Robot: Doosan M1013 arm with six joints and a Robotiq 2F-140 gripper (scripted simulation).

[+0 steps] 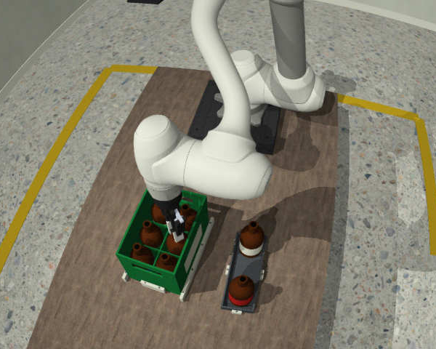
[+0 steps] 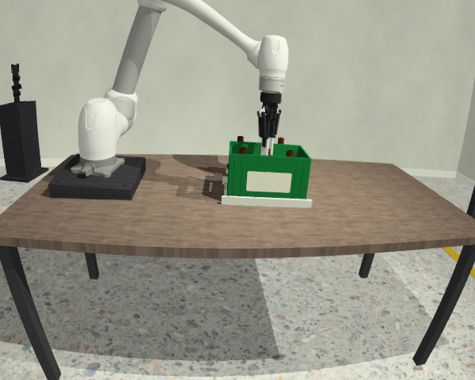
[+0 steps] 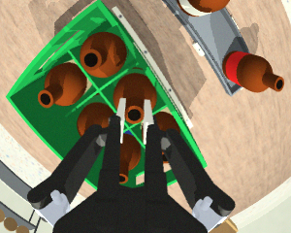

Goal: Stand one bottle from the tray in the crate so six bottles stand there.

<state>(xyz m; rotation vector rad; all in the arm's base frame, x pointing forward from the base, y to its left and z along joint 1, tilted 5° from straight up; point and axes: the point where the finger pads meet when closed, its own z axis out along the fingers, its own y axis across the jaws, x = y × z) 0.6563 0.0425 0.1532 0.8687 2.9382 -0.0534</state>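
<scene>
Right now the green crate is 9 cm below my hand and 4 cm to the right of it. The rest, counted from my hand: grey tray: 21 cm to the left, 16 cm below, 2 cm behind.
</scene>
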